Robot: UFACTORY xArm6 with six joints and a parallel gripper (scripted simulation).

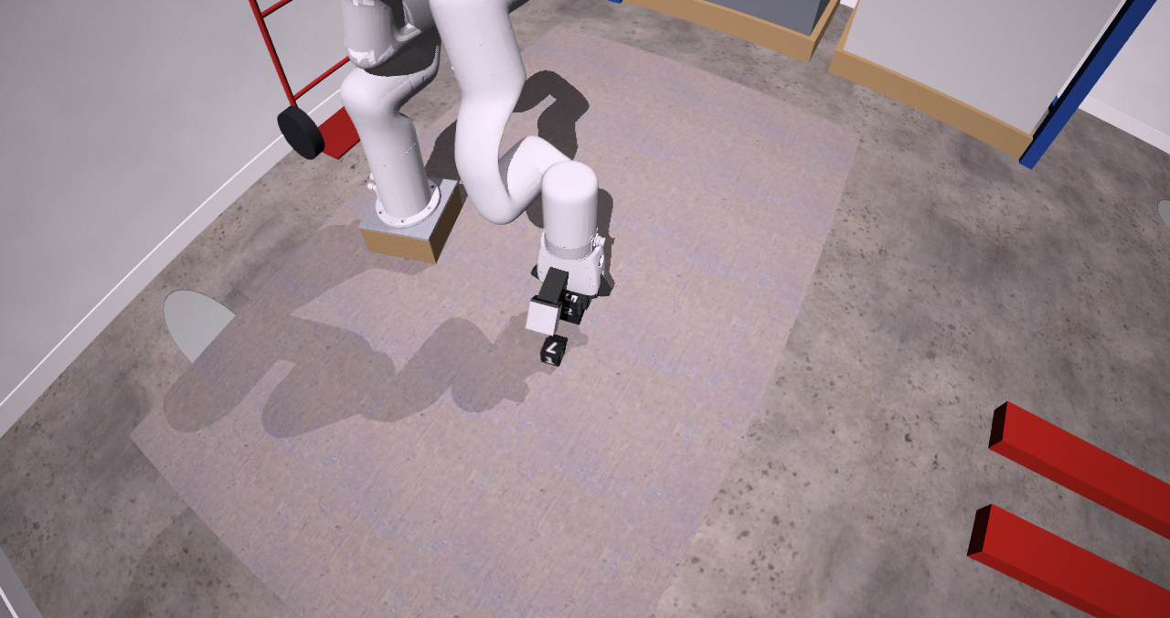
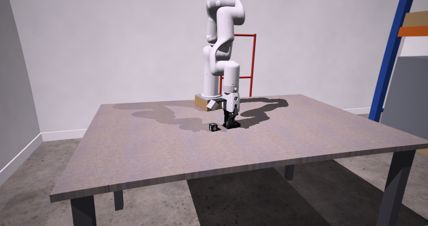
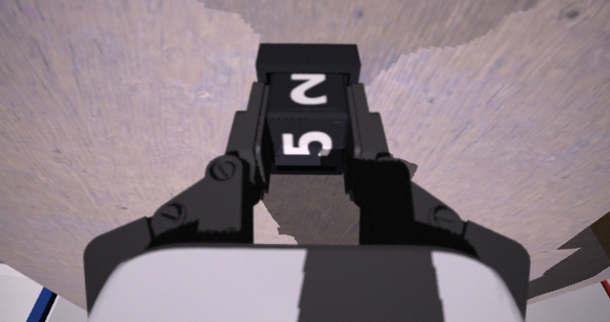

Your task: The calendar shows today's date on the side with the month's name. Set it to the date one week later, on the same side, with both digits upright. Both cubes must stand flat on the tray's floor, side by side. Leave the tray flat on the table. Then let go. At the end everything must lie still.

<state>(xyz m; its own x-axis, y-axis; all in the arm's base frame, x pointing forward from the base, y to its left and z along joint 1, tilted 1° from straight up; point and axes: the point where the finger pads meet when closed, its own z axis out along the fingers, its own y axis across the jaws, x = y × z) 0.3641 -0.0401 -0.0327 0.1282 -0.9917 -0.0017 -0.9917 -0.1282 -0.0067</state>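
The black tray is 3 cm below my hand and 2 cm to the left of it.
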